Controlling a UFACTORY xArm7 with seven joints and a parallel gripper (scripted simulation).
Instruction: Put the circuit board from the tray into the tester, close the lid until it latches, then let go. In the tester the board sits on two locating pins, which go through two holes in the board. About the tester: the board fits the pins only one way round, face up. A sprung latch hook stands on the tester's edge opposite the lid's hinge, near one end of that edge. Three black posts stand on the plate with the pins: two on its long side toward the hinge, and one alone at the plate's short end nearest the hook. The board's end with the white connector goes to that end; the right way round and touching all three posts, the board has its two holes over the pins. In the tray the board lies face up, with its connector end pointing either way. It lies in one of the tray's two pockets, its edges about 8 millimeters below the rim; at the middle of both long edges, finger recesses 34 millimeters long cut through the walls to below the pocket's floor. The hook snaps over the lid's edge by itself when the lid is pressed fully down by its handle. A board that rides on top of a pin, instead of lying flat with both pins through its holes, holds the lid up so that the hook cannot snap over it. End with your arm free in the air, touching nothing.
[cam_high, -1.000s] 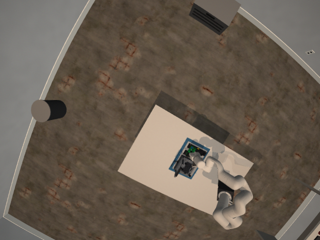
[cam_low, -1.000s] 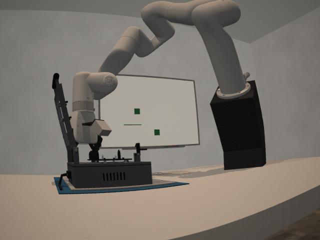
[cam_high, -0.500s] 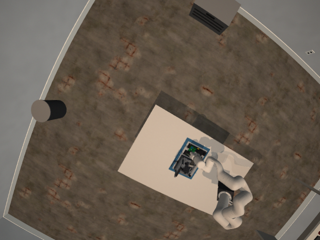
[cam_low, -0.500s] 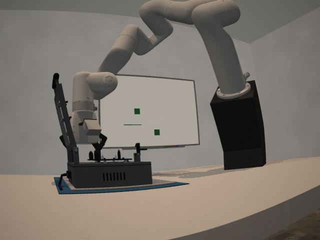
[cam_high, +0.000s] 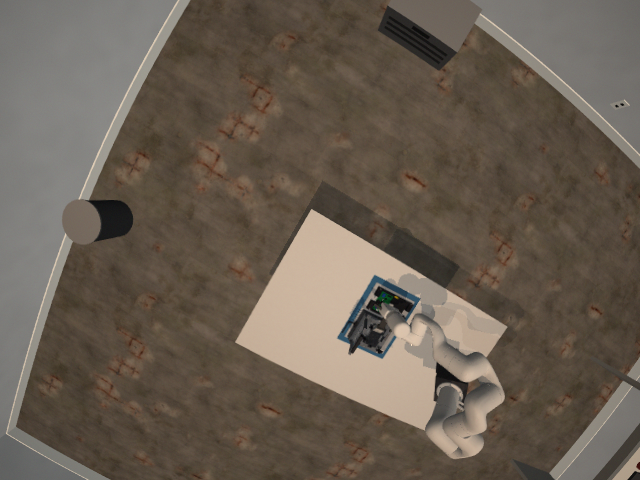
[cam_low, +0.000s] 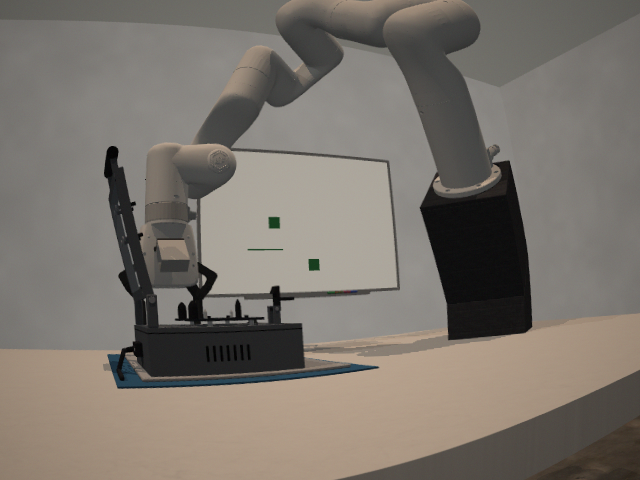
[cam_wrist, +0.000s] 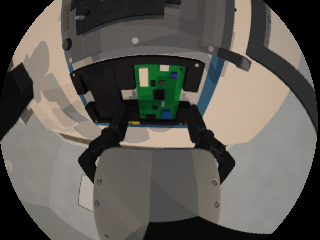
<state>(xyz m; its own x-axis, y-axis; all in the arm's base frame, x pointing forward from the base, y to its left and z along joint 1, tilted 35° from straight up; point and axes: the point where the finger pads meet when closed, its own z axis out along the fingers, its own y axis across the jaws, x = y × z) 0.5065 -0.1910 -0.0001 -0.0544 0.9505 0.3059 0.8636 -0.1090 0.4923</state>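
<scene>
Now: the green circuit board 50 mm below my hand. Round my hand: lid: 170 mm to the left, 120 mm above, 80 mm ahead; latch hook: 220 mm to the left, 110 mm behind, 20 mm above.
</scene>
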